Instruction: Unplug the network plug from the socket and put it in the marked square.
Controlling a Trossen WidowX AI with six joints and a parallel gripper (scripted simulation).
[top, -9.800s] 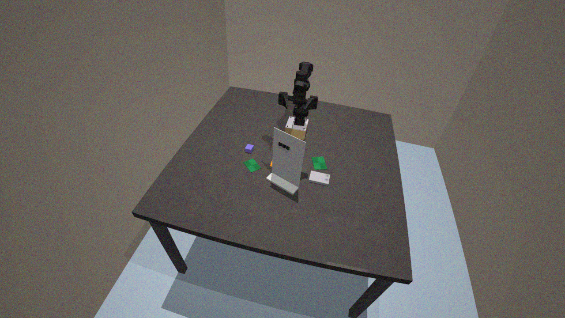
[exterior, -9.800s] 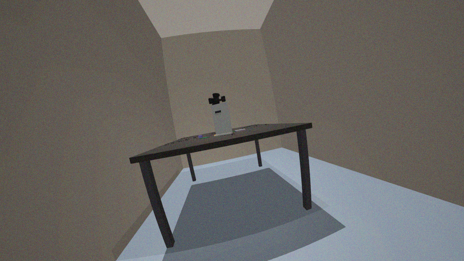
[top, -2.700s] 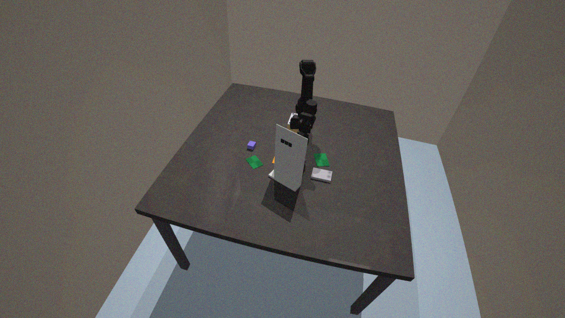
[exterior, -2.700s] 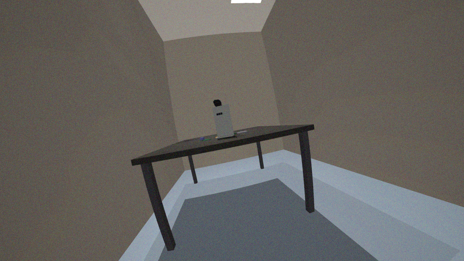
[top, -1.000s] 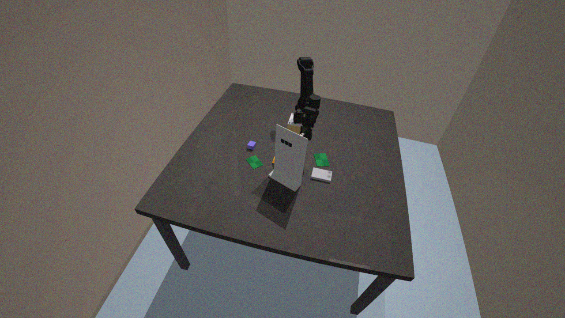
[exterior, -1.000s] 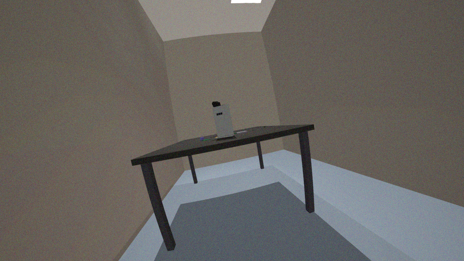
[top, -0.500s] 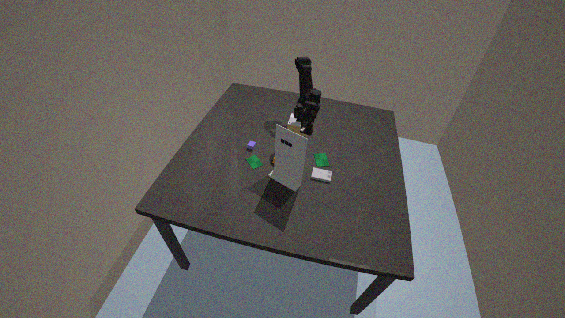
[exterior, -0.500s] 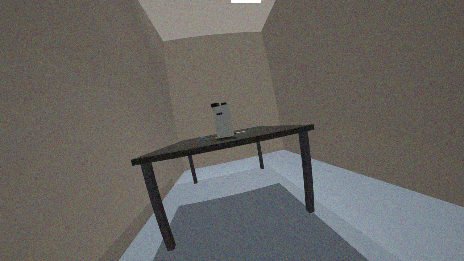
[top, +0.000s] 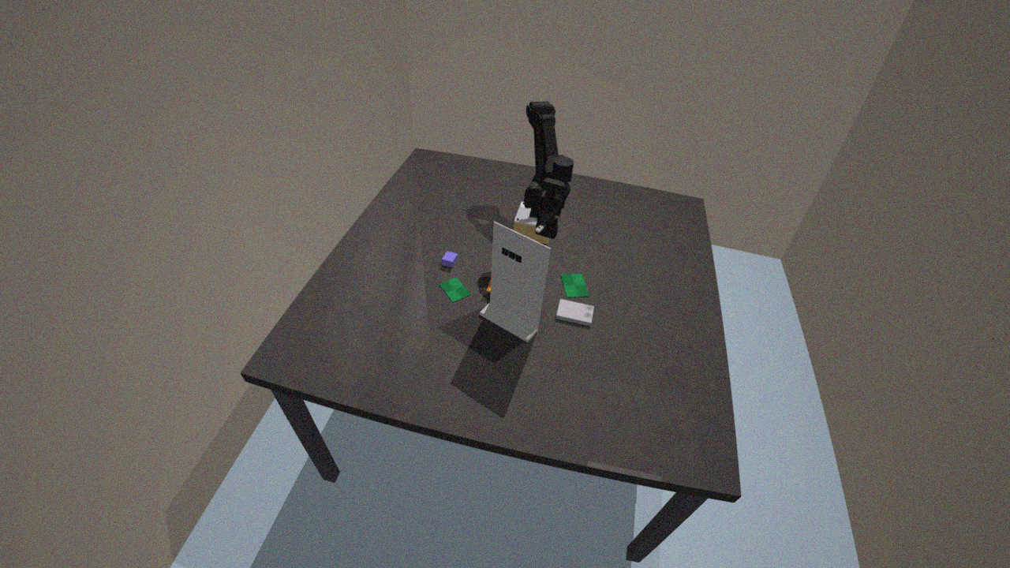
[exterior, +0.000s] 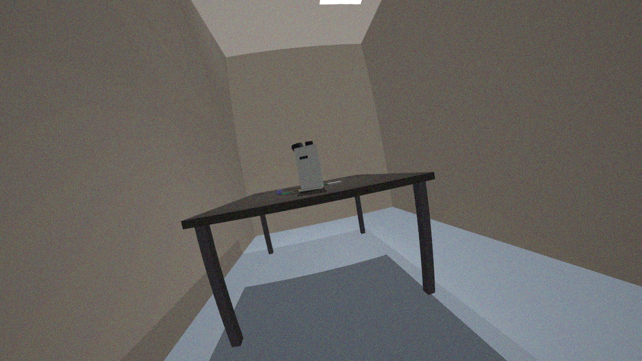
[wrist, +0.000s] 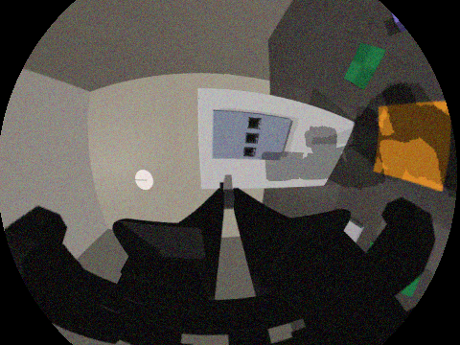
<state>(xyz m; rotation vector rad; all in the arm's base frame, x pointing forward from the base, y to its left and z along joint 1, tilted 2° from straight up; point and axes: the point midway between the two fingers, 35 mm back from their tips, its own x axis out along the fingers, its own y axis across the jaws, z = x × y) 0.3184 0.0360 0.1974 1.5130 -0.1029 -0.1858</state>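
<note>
My gripper tip is now 270 mm above the orange square patch, 80 mm to the left of it and 60 mm past it. Also, from my gripper tip: purple cube (280 mm to the right, 260 mm below, 100 mm behind); grey tile (270 mm below, 140 mm to the left, 40 mm ahead); upright white panel (130 mm below, 90 mm ahead, 50 mm to the right).
</note>
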